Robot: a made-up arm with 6 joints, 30 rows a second.
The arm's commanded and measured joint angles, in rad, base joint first. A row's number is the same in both.
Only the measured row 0 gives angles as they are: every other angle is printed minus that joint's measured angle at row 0.
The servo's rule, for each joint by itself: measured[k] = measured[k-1] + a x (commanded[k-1-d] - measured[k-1]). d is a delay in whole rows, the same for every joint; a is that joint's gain. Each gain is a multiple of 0.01, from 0.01 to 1. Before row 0 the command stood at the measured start. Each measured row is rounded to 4 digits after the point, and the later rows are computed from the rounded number. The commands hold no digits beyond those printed.
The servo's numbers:
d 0
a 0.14 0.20 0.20 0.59 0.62 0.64
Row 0, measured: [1.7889 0.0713 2.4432 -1.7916 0.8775 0.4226]
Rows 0 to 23, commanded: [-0.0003 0.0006 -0.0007 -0.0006 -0.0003 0.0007]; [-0.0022 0.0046 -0.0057 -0.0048 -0.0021 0.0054]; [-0.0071 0.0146 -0.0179 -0.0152 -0.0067 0.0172]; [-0.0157 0.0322 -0.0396 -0.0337 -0.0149 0.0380]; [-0.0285 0.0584 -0.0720 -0.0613 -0.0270 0.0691]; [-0.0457 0.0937 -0.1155 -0.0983 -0.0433 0.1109]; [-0.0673 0.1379 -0.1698 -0.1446 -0.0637 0.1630]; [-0.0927 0.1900 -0.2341 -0.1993 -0.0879 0.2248]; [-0.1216 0.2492 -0.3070 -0.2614 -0.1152 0.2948]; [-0.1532 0.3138 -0.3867 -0.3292 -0.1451 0.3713]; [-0.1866 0.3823 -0.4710 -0.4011 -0.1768 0.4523]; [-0.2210 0.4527 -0.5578 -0.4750 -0.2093 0.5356]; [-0.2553 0.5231 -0.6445 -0.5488 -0.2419 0.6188]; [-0.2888 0.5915 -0.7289 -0.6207 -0.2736 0.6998]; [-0.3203 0.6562 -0.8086 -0.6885 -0.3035 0.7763]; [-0.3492 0.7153 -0.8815 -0.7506 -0.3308 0.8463]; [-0.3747 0.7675 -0.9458 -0.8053 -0.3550 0.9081]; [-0.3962 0.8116 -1.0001 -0.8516 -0.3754 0.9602]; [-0.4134 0.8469 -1.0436 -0.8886 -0.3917 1.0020]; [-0.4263 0.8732 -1.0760 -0.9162 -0.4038 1.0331]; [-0.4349 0.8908 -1.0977 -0.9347 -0.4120 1.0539]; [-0.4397 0.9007 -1.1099 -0.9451 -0.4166 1.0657]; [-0.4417 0.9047 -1.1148 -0.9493 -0.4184 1.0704]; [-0.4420 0.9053 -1.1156 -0.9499 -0.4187 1.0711]
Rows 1 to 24, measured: [0.0000 0.0001 -0.0001 -0.0004 -0.0002 0.0004]; [-0.0003 0.0010 -0.0012 -0.0030 -0.0014 0.0036]; [-0.0013 0.0037 -0.0045 -0.0102 -0.0047 0.0123]; [-0.0033 0.0094 -0.0115 -0.0241 -0.0110 0.0287]; [-0.0068 0.0192 -0.0236 -0.0460 -0.0209 0.0546]; [-0.0122 0.0341 -0.0420 -0.0769 -0.0348 0.0906]; [-0.0199 0.0549 -0.0676 -0.1168 -0.0527 0.1369]; [-0.0301 0.0819 -0.1009 -0.1655 -0.0745 0.1932]; [-0.0429 0.1154 -0.1421 -0.2221 -0.0997 0.2582]; [-0.0583 0.1551 -0.1910 -0.2853 -0.1278 0.3306]; [-0.0763 0.2005 -0.2470 -0.3536 -0.1582 0.4085]; [-0.0966 0.2509 -0.3092 -0.4252 -0.1899 0.4898]; [-0.1188 0.3053 -0.3763 -0.4981 -0.2221 0.5724]; [-0.1426 0.3625 -0.4468 -0.5704 -0.2540 0.6539]; [-0.1675 0.4212 -0.5192 -0.6401 -0.2847 0.7322]; [-0.1929 0.4800 -0.5917 -0.7053 -0.3133 0.8052]; [-0.2184 0.5375 -0.6625 -0.7643 -0.3392 0.8711]; [-0.2433 0.5923 -0.7300 -0.8158 -0.3616 0.9281]; [-0.2671 0.6432 -0.7927 -0.8588 -0.3803 0.9754]; [-0.2894 0.6892 -0.8494 -0.8927 -0.3949 1.0123]; [-0.3098 0.7295 -0.8991 -0.9175 -0.4055 1.0389]; [-0.3280 0.7637 -0.9413 -0.9338 -0.4124 1.0561]; [-0.3439 0.7919 -0.9760 -0.9429 -0.4161 1.0653]; [-0.3576 0.8146 -1.0039 -0.9470 -0.4177 1.0690]
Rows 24 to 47, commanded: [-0.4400 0.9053 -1.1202 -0.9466 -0.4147 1.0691]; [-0.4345 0.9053 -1.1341 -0.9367 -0.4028 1.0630]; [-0.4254 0.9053 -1.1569 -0.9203 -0.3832 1.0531]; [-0.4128 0.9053 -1.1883 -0.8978 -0.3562 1.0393]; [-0.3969 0.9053 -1.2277 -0.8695 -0.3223 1.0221]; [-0.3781 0.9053 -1.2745 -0.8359 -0.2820 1.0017]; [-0.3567 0.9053 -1.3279 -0.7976 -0.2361 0.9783]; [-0.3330 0.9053 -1.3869 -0.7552 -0.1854 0.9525]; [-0.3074 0.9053 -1.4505 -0.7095 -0.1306 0.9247]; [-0.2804 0.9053 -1.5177 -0.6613 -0.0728 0.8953]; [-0.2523 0.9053 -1.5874 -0.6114 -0.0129 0.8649]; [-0.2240 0.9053 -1.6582 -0.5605 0.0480 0.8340]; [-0.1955 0.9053 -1.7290 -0.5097 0.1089 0.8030]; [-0.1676 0.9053 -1.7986 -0.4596 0.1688 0.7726]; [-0.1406 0.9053 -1.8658 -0.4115 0.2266 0.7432]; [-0.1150 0.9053 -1.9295 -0.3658 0.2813 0.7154]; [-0.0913 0.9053 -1.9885 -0.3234 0.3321 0.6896]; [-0.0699 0.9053 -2.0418 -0.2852 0.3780 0.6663]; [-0.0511 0.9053 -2.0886 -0.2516 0.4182 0.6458]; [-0.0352 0.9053 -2.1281 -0.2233 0.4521 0.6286]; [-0.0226 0.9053 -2.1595 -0.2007 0.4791 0.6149]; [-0.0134 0.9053 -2.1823 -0.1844 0.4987 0.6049]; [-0.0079 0.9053 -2.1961 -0.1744 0.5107 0.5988]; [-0.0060 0.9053 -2.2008 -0.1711 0.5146 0.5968]
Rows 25 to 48, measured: [-0.3691 0.8327 -1.0272 -0.9468 -0.4158 1.0691]; [-0.3783 0.8472 -1.0486 -0.9408 -0.4077 1.0652]; [-0.3849 0.8588 -1.0703 -0.9287 -0.3925 1.0575]; [-0.3888 0.8681 -1.0939 -0.9105 -0.3700 1.0459]; [-0.3899 0.8755 -1.1207 -0.8863 -0.3404 1.0307]; [-0.3882 0.8815 -1.1515 -0.8566 -0.3042 1.0121]; [-0.3838 0.8863 -1.1868 -0.8218 -0.2620 0.9905]; [-0.3767 0.8901 -1.2268 -0.7825 -0.2145 0.9662]; [-0.3670 0.8931 -1.2715 -0.7394 -0.1625 0.9396]; [-0.3549 0.8955 -1.3207 -0.6933 -0.1069 0.9112]; [-0.3405 0.8975 -1.3740 -0.6450 -0.0486 0.8816]; [-0.3242 0.8991 -1.4308 -0.5951 0.0113 0.8511]; [-0.3062 0.9003 -1.4904 -0.5447 0.0718 0.8203]; [-0.2868 0.9013 -1.5520 -0.4945 0.1319 0.7898]; [-0.2663 0.9021 -1.6148 -0.4455 0.1906 0.7600]; [-0.2451 0.9027 -1.6777 -0.3985 0.2468 0.7315]; [-0.2236 0.9032 -1.7399 -0.3542 0.2997 0.7047]; [-0.2021 0.9036 -1.8003 -0.3135 0.3482 0.6801]; [-0.1810 0.9039 -1.8580 -0.2770 0.3916 0.6581]; [-0.1606 0.9042 -1.9120 -0.2453 0.4291 0.6392]; [-0.1413 0.9044 -1.9615 -0.2190 0.4601 0.6236]; [-0.1234 0.9046 -2.0057 -0.1986 0.4840 0.6116]; [-0.1072 0.9047 -2.0438 -0.1843 0.5006 0.6034]; [-0.0930 0.9048 -2.0752 -0.1765 0.5093 0.5992]
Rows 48 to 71, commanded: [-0.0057 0.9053 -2.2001 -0.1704 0.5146 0.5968]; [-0.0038 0.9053 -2.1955 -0.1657 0.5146 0.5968]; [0.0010 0.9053 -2.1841 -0.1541 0.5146 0.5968]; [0.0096 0.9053 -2.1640 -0.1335 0.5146 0.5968]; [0.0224 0.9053 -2.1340 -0.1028 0.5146 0.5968]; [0.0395 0.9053 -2.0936 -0.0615 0.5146 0.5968]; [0.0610 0.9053 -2.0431 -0.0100 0.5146 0.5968]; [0.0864 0.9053 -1.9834 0.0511 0.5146 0.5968]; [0.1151 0.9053 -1.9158 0.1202 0.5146 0.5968]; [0.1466 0.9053 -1.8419 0.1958 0.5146 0.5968]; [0.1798 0.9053 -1.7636 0.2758 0.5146 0.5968]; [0.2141 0.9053 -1.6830 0.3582 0.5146 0.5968]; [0.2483 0.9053 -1.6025 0.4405 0.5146 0.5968]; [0.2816 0.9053 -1.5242 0.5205 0.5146 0.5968]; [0.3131 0.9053 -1.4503 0.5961 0.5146 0.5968]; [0.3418 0.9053 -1.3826 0.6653 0.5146 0.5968]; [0.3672 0.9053 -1.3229 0.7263 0.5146 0.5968]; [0.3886 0.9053 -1.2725 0.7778 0.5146 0.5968]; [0.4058 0.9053 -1.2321 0.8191 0.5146 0.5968]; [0.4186 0.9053 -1.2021 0.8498 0.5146 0.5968]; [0.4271 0.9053 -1.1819 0.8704 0.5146 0.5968]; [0.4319 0.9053 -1.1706 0.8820 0.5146 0.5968]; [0.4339 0.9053 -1.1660 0.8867 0.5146 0.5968]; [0.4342 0.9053 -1.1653 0.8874 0.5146 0.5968]
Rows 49 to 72, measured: [-0.0808 0.9049 -2.1002 -0.1729 0.5126 0.5977]; [-0.0700 0.9050 -2.1193 -0.1687 0.5138 0.5971]; [-0.0601 0.9051 -2.1323 -0.1601 0.5143 0.5969]; [-0.0503 0.9051 -2.1386 -0.1444 0.5145 0.5968]; [-0.0401 0.9051 -2.1377 -0.1199 0.5146 0.5968]; [-0.0290 0.9051 -2.1289 -0.0854 0.5146 0.5968]; [-0.0164 0.9051 -2.1117 -0.0409 0.5146 0.5968]; [-0.0020 0.9051 -2.0860 0.0134 0.5146 0.5968]; [0.0144 0.9051 -2.0520 0.0764 0.5146 0.5968]; [0.0329 0.9051 -2.0100 0.1468 0.5146 0.5968]; [0.0535 0.9051 -1.9607 0.2229 0.5146 0.5968]; [0.0760 0.9051 -1.9052 0.3027 0.5146 0.5968]; [0.1001 0.9051 -1.8447 0.3840 0.5146 0.5968]; [0.1255 0.9051 -1.7806 0.4645 0.5146 0.5968]; [0.1518 0.9051 -1.7145 0.5421 0.5146 0.5968]; [0.1784 0.9051 -1.6481 0.6148 0.5146 0.5968]; [0.2048 0.9051 -1.5831 0.6806 0.5146 0.5968]; [0.2305 0.9051 -1.5210 0.7379 0.5146 0.5968]; [0.2550 0.9051 -1.4632 0.7858 0.5146 0.5968]; [0.2779 0.9051 -1.4110 0.8236 0.5146 0.5968]; [0.2988 0.9051 -1.3652 0.8512 0.5146 0.5968]; [0.3174 0.9051 -1.3263 0.8694 0.5146 0.5968]; [0.3337 0.9051 -1.2942 0.8796 0.5146 0.5968]; [0.3478 0.9051 -1.2684 0.8842 0.5146 0.5968]
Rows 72 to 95, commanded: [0.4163 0.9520 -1.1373 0.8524 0.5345 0.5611]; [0.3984 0.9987 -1.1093 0.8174 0.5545 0.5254]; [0.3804 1.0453 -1.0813 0.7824 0.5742 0.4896]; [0.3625 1.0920 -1.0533 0.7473 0.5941 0.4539]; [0.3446 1.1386 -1.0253 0.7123 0.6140 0.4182]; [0.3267 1.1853 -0.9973 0.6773 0.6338 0.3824]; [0.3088 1.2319 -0.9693 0.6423 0.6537 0.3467]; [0.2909 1.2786 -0.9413 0.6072 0.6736 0.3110]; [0.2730 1.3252 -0.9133 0.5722 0.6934 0.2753]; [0.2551 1.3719 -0.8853 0.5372 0.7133 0.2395]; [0.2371 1.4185 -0.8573 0.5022 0.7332 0.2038]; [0.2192 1.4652 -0.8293 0.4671 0.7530 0.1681]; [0.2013 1.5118 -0.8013 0.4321 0.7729 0.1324]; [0.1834 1.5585 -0.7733 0.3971 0.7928 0.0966]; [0.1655 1.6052 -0.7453 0.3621 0.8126 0.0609]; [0.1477 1.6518 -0.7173 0.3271 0.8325 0.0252]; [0.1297 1.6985 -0.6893 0.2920 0.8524 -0.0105]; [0.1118 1.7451 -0.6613 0.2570 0.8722 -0.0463]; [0.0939 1.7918 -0.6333 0.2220 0.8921 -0.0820]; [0.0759 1.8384 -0.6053 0.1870 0.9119 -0.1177]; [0.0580 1.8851 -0.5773 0.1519 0.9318 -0.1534]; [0.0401 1.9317 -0.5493 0.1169 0.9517 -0.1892]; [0.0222 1.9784 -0.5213 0.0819 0.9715 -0.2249]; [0.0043 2.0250 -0.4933 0.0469 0.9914 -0.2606]
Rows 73 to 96, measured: [0.3574 0.9145 -1.2422 0.8654 0.5269 0.5740]; [0.3631 0.9313 -1.2156 0.8371 0.5440 0.5429]; [0.3655 0.9541 -1.1887 0.8048 0.5627 0.5088]; [0.3651 0.9817 -1.1616 0.7709 0.5822 0.4737]; [0.3622 1.0131 -1.1343 0.7363 0.6019 0.4382]; [0.3572 1.0475 -1.1069 0.7015 0.6217 0.4025]; [0.3504 1.0844 -1.0794 0.6666 0.6415 0.3668]; [0.3421 1.1232 -1.0518 0.6316 0.6614 0.3311]; [0.3324 1.1636 -1.0241 0.5966 0.6812 0.2954]; [0.3216 1.2053 -0.9963 0.5616 0.7011 0.2596]; [0.3098 1.2479 -0.9685 0.5266 0.7210 0.2239]; [0.2971 1.2914 -0.9407 0.4915 0.7408 0.1882]; [0.2837 1.3355 -0.9128 0.4565 0.7607 0.1525]; [0.2697 1.3801 -0.8849 0.4215 0.7806 0.1167]; [0.2551 1.4251 -0.8570 0.3865 0.8004 0.0810]; [0.2401 1.4704 -0.8291 0.3515 0.8203 0.0453]; [0.2246 1.5160 -0.8011 0.3164 0.8402 0.0096]; [0.2088 1.5618 -0.7731 0.2814 0.8600 -0.0262]; [0.1927 1.6078 -0.7451 0.2464 0.8799 -0.0619]; [0.1763 1.6539 -0.7171 0.2114 0.8997 -0.0976]; [0.1597 1.7001 -0.6891 0.1763 0.9196 -0.1333]; [0.1430 1.7464 -0.6611 0.1413 0.9395 -0.1691]; [0.1261 1.7928 -0.6331 0.1063 0.9593 -0.2048]; [0.1090 1.8392 -0.6051 0.0713 0.9792 -0.2405]
